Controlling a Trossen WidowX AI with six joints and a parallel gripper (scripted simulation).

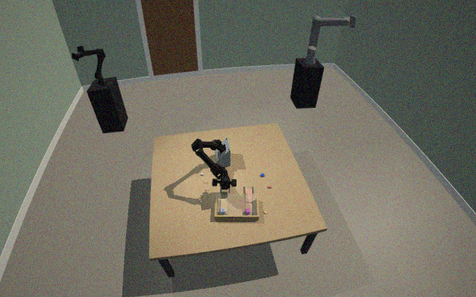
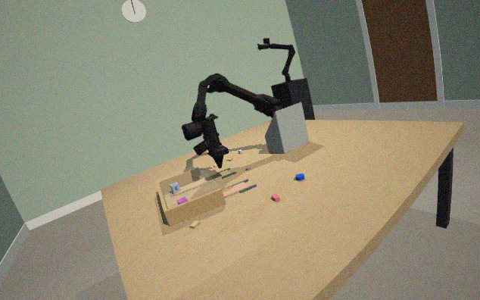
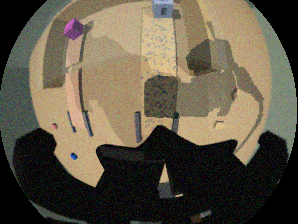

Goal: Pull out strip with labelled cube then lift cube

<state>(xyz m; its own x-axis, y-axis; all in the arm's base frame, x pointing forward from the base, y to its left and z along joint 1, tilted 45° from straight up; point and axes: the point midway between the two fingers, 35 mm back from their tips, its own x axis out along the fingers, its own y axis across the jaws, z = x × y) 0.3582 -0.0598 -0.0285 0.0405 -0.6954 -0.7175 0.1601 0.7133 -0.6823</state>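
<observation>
Now: the labelled cube 20 cm ahead of my gripper tip, 4 cm to the right of it and 1 cm below it. The rest, counted from my gripper tip: pink strip 18 cm to the left, 6 cm ahead, 3 cm below; blue disc 34 cm to the left, 13 cm behind, 3 cm below; white piece 20 cm behind, 18 cm to the right, 2 cm below.
</observation>
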